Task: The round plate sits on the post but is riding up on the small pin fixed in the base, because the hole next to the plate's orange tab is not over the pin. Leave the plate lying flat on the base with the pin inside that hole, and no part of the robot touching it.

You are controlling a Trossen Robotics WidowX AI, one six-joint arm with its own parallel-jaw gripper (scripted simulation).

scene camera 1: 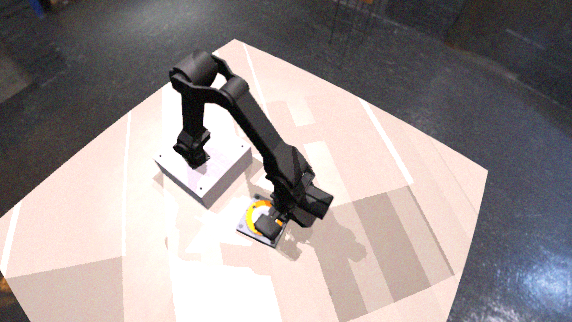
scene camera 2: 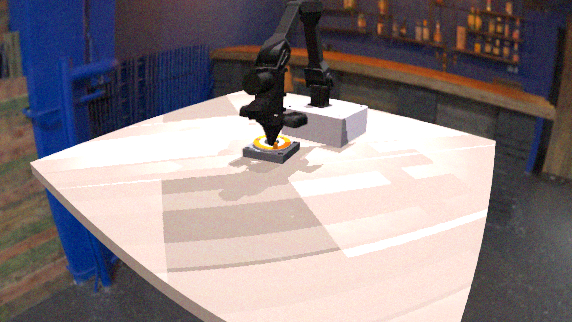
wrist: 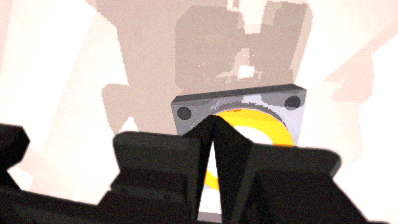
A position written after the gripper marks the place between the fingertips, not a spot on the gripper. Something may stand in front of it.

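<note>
A round plate (wrist: 259, 126) can be seen in the scene. The wrist view also shows the gripper (wrist: 214, 120), and it is visible as well in the scene cameras, as the gripper (scene camera 1: 283, 217) (scene camera 2: 271, 145).
</note>
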